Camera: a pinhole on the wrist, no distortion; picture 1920 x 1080 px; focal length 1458.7 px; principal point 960.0 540.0 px. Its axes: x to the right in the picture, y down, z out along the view. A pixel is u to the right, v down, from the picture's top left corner.
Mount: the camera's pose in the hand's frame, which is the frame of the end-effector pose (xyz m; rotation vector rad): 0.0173 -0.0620 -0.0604 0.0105 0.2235 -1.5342
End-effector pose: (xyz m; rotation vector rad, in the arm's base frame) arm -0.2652 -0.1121 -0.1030 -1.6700 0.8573 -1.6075
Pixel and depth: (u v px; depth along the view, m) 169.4 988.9 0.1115
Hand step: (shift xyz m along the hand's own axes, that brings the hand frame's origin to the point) 0.0654 -0.0172 0.0534
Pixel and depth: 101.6 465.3 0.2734
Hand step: 0.0378 0.0564 0.2335
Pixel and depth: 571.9 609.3 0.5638
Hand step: 0.1183 0.0047 0.5109
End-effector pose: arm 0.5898 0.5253 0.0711 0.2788 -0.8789 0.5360
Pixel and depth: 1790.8 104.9 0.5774
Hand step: -0.0671 -0.4786 0.4786
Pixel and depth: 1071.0 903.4 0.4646
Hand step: 0.1966 -0.1603 0.3740
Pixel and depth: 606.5 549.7 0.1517
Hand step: 0.0384 -0.0478 0.0936
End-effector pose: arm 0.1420 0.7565 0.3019 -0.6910 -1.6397 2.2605
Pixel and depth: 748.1 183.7 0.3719
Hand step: -0.0226 -0.0668 0.3241
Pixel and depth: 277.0 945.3 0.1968
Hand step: 0.0966 0.0025 0.1390
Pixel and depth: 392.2 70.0 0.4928
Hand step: -0.0761 0.0489 0.4724
